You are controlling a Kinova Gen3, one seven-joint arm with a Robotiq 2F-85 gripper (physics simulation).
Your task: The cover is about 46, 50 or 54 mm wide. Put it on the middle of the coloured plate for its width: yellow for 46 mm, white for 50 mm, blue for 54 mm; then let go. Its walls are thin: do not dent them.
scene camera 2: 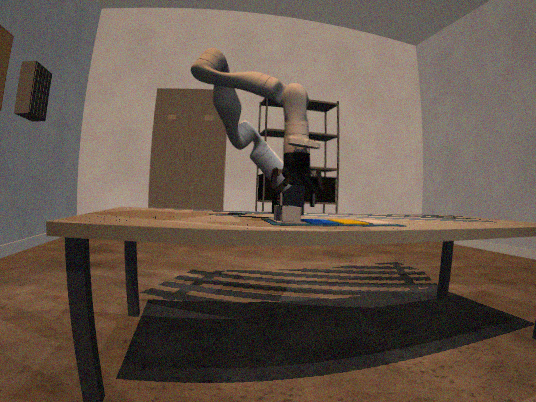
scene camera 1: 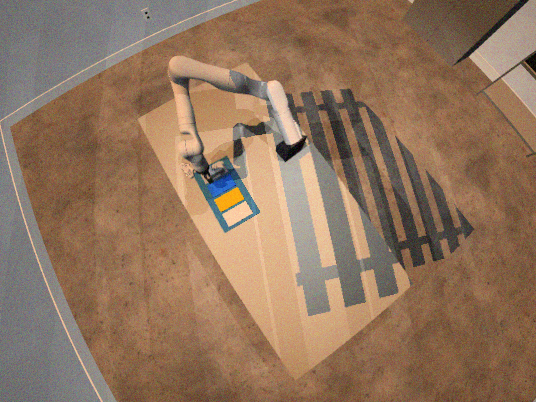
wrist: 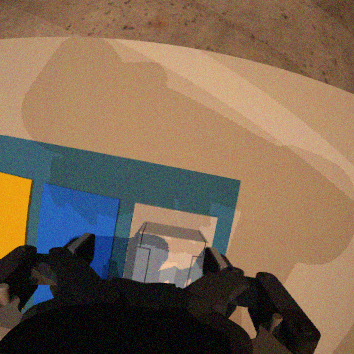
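The grey cover (scene camera 1: 218, 172) (scene camera 2: 288, 214) (wrist: 175, 241) sits on a pale beige field at one end of the teal board (scene camera 1: 255, 210) (wrist: 150, 175), beside the blue plate (scene camera 1: 222, 185) (scene camera 2: 315, 221) (wrist: 80, 210). The yellow plate (scene camera 1: 229, 200) (scene camera 2: 345, 221) (wrist: 12, 210) comes after the blue one, then the white plate (scene camera 1: 238, 214). My gripper (scene camera 2: 295, 202) (wrist: 148, 252) is open and empty, low over the cover. In the wrist view its right fingertip is close to the cover's right side and its left fingertip overlaps the blue plate. The gripper body hides the cover's near end.
The board lies on the wooden table (scene camera 1: 280, 300) (scene camera 2: 175, 232), near one long edge. The robot's dark base (scene camera 1: 291, 148) stands on the table. Striped shadows cross the table. A shelf rack (scene camera 2: 338, 150) stands behind it.
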